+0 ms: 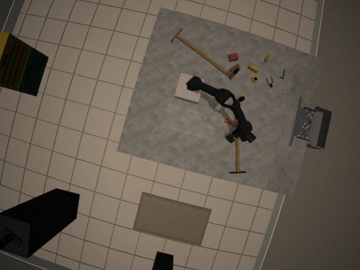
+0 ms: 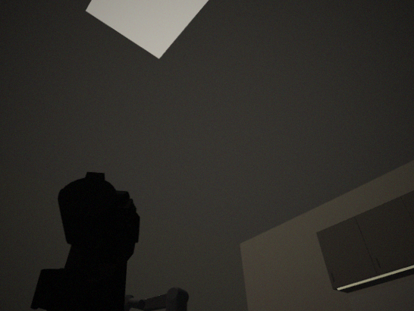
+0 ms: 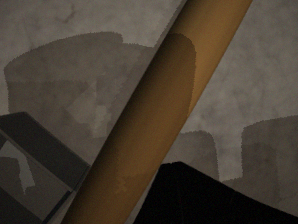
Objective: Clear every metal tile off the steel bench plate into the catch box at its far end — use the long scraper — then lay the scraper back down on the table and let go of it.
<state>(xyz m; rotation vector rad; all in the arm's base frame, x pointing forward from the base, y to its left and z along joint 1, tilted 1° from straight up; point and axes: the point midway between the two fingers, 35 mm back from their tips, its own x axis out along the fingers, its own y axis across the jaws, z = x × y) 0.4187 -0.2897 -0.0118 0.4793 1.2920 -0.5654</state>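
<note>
My gripper tip is now 50 mm below the long scraper, 20 mm short of it and 10 mm to the left of it. Also, from my gripper tip: yellow ring (500 mm to the left, 90 mm ahead); then brown block (540 mm to the left, 100 mm behind); then small box (50 mm to the left, 40 mm ahead).
</note>
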